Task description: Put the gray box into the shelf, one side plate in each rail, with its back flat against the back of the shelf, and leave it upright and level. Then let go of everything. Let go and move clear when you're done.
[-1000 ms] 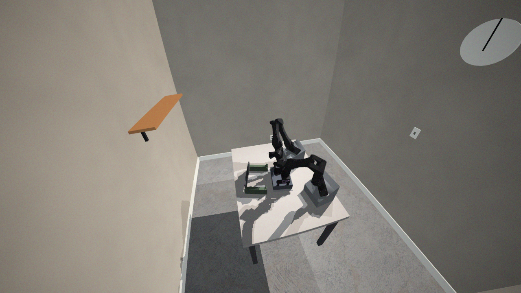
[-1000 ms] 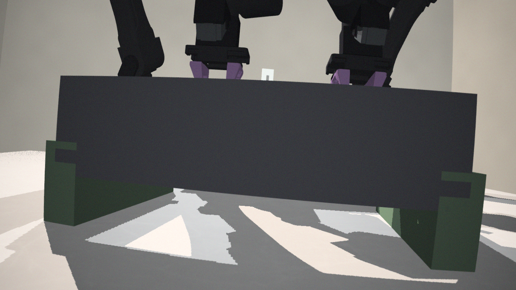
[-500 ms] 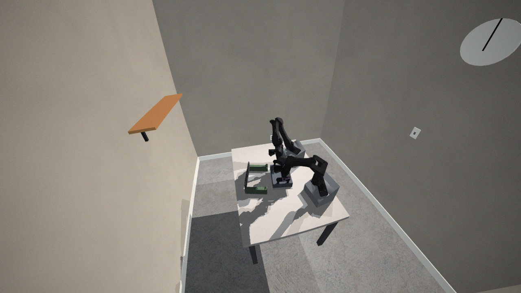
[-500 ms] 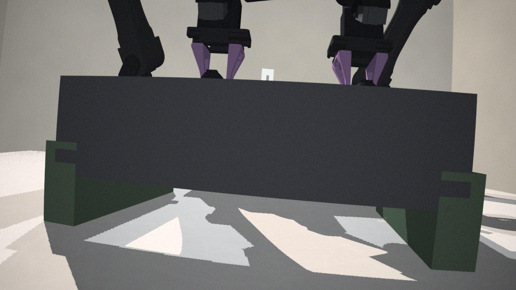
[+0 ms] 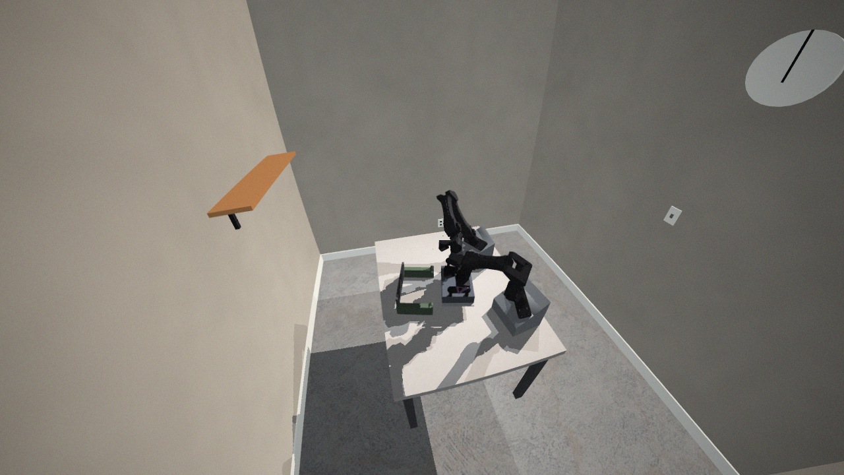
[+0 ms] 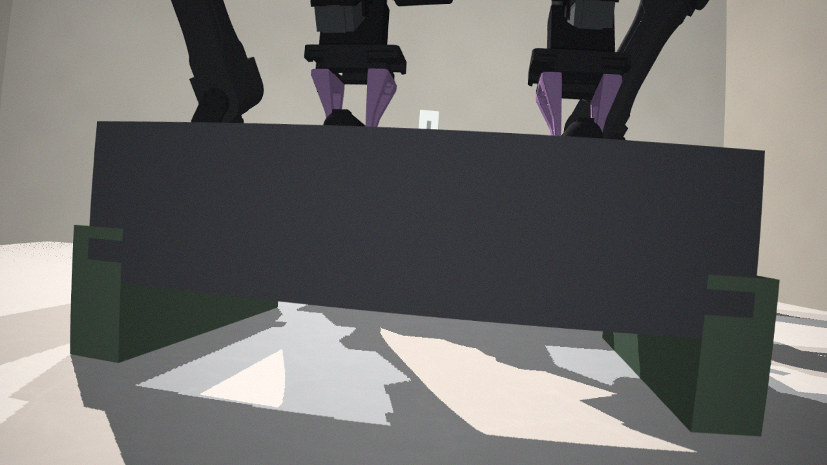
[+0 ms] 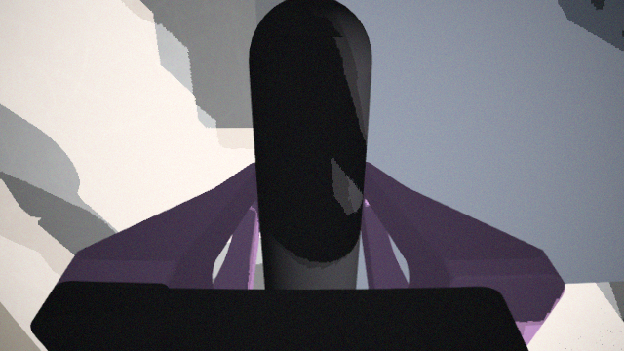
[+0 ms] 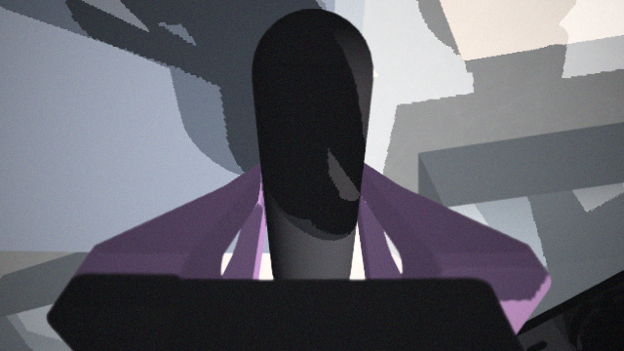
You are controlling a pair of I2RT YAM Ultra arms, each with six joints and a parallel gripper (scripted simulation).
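The gray box is 110 mm to the right of my left hand, 50 mm below it and 40 mm behind it. Round my left hand: dark panel 280 mm ahead, 230 mm to the right, 90 mm below.
Right now the gray box is 11 cm to the left of my right hand, 5 cm below it and 4 cm ahead of it. The rest, counted from my right hand: dark panel 35 cm ahead, 9 cm below, 1 cm to the right.
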